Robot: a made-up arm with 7 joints. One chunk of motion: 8 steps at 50 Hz.
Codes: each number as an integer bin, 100 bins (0 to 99) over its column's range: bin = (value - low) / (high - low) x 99, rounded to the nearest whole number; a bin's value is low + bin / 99 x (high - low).
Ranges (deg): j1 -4..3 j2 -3..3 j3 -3..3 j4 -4..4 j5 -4..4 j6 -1..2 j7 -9..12
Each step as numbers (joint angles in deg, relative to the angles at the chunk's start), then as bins.
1 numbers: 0.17 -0.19 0.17 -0.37 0.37 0.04 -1.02
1 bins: 59 46 52 45 54 34 38
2 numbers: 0.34 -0.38 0.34 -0.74 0.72 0.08 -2.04
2 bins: 61 43 55 40 58 36 33
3 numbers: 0.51 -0.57 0.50 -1.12 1.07 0.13 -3.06
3 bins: 64 40 58 36 63 37 28
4 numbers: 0.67 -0.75 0.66 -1.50 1.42 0.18 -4.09
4 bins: 66 37 60 31 67 39 23
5 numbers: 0.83 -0.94 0.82 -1.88 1.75 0.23 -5.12
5 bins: 68 34 63 26 71 41 18
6 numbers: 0.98 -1.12 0.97 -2.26 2.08 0.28 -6.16
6 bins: 70 31 66 22 75 42 13
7 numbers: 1.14 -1.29 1.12 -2.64 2.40 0.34 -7.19
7 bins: 73 28 68 17 79 44 9
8 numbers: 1.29 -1.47 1.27 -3.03 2.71 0.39 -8.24
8 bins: 75 25 70 12 83 46 4
